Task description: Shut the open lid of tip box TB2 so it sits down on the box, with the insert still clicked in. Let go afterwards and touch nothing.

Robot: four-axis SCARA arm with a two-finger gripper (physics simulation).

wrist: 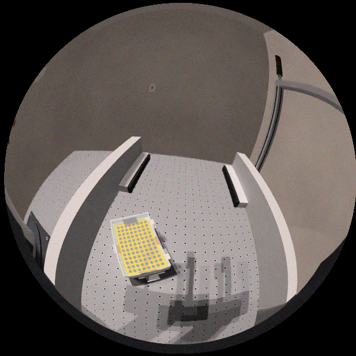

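Tip box TB2 (150,277) stands on the perforated table, left of centre and low in the wrist view, turned slightly. Its clear lid (130,220) lies over the box, with its pale rim around the yellow insert (140,246). The insert's holes look grey through the lid. The insert looks level inside the box; its clips are too small to judge, and so is any thin gap under the lid. My gripper (188,152) is shut to its narrow stance, with a gap between the pads and nothing in it. The fingers are apart from the box and lid.
The perforated table (200,220) stretches under the gripper, and its far edge shows beyond the fingertips. The gripper's shadow falls right of and below the box. A dark fixture (37,239) stands at the left edge. A dark, curved-looking rail (275,122) runs at the right beyond the table.
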